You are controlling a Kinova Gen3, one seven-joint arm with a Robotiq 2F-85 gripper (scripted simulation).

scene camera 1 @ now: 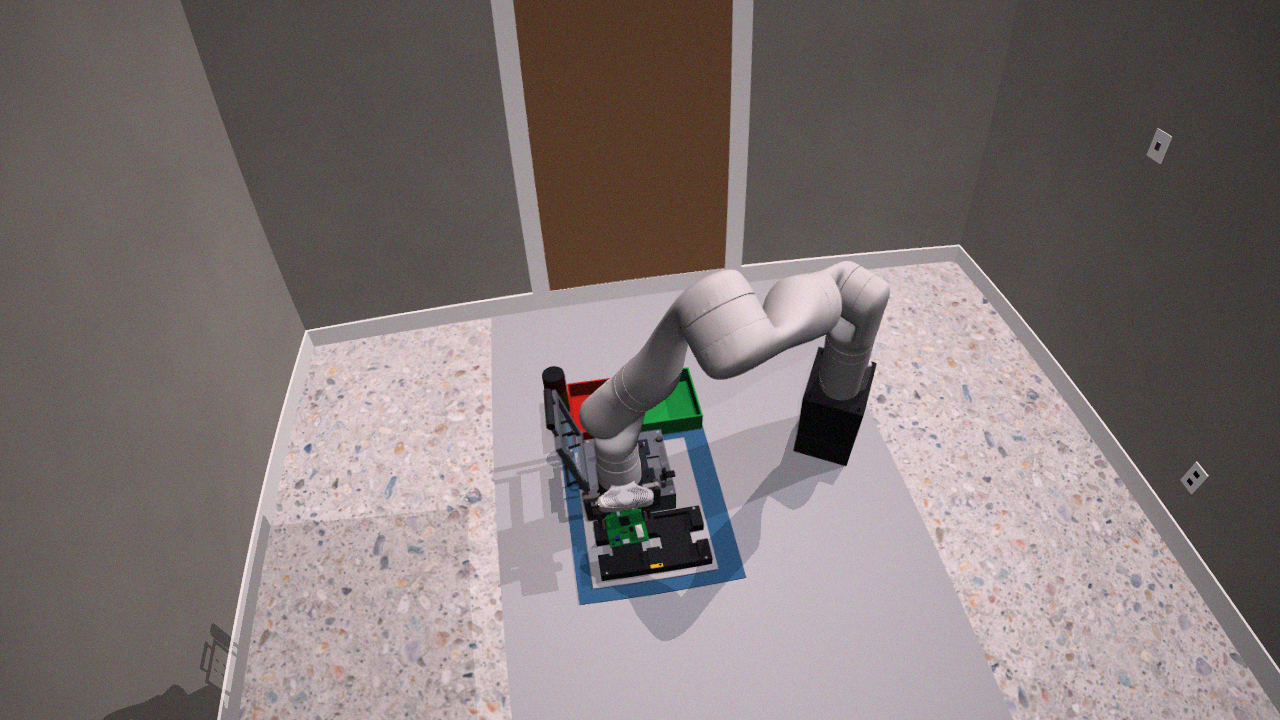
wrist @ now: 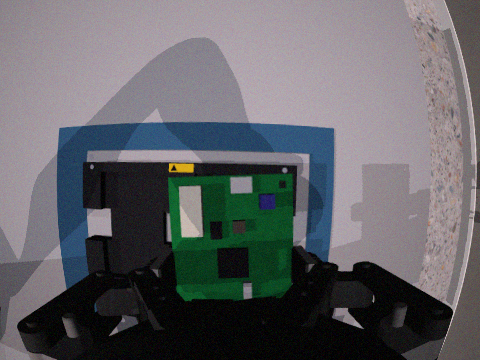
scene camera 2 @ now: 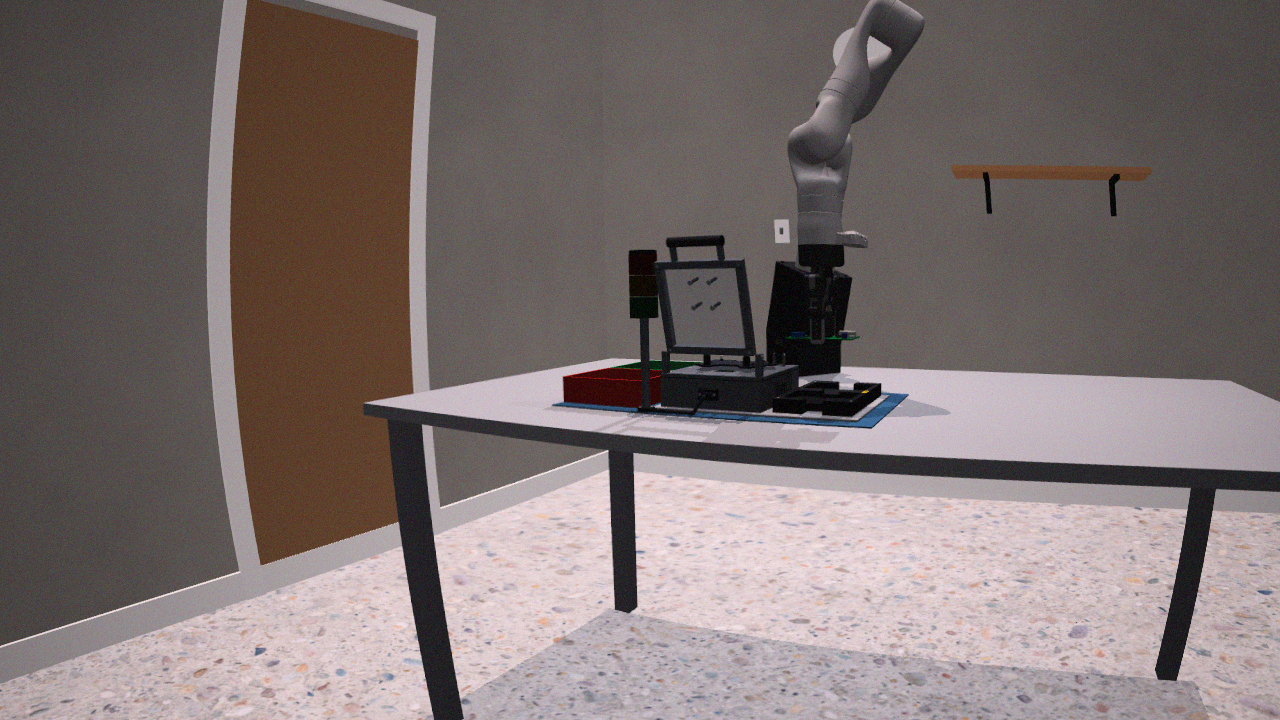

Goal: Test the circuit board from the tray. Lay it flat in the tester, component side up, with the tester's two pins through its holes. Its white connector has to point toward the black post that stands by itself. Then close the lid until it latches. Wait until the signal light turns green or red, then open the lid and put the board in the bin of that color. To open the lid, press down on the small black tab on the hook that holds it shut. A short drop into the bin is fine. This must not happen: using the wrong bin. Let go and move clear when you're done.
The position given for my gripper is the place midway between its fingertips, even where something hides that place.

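A green circuit board [scene camera 1: 625, 527] is visible, also in the wrist view [wrist: 232, 236]. I see a green bin [scene camera 1: 681, 411]; in the wrist view the green bin is out of frame. A red bin [scene camera 2: 620, 387] is visible; in the wrist view the red bin is out of frame. I see a lid [scene camera 1: 564, 441]. My gripper [scene camera 2: 823, 341] appears in scene camera 1 [scene camera 1: 624, 521] and in the wrist view [wrist: 233, 264] too.
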